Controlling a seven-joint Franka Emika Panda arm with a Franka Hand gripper.
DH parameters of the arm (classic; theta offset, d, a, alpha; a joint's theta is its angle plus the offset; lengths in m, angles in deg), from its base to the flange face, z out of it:
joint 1: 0 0.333 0 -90
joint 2: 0 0 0 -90
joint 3: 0 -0.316 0.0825 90
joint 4: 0 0 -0.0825 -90
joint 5: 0 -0.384 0 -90
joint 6: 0 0 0.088 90
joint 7: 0 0.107 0 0
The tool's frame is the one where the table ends.
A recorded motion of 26 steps. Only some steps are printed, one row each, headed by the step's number.
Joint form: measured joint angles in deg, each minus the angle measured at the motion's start. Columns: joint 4, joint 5, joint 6, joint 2, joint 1, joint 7, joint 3.
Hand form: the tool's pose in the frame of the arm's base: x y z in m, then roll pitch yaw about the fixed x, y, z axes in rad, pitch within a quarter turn. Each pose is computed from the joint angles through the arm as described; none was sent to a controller.
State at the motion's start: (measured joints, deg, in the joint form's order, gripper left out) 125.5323 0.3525 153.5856 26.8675 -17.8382 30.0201 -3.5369
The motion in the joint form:
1: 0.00 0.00 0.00 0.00 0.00 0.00 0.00
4: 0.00 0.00 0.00 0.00 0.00 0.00 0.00
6: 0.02 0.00 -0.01 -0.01 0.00 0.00 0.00
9: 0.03 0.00 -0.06 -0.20 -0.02 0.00 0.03
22: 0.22 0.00 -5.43 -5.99 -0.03 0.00 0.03
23: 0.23 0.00 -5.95 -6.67 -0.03 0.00 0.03
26: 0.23 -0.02 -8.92 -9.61 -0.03 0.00 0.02
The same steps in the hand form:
1: 0.5407 -0.1368 0.1709 -3.1091 -0.0062 -0.7751
4: 0.5407 -0.1368 0.1709 -3.1091 -0.0062 -0.7751
6: 0.5406 -0.1368 0.1708 -3.1093 -0.0059 -0.7751
9: 0.5408 -0.1374 0.1725 -3.1085 -0.0080 -0.7759
22: 0.5433 -0.1387 0.2193 -3.1120 -0.0145 -0.7739
23: 0.5435 -0.1389 0.2251 -3.1113 -0.0171 -0.7738
26: 0.5430 -0.1389 0.2491 -3.1142 -0.0180 -0.7730

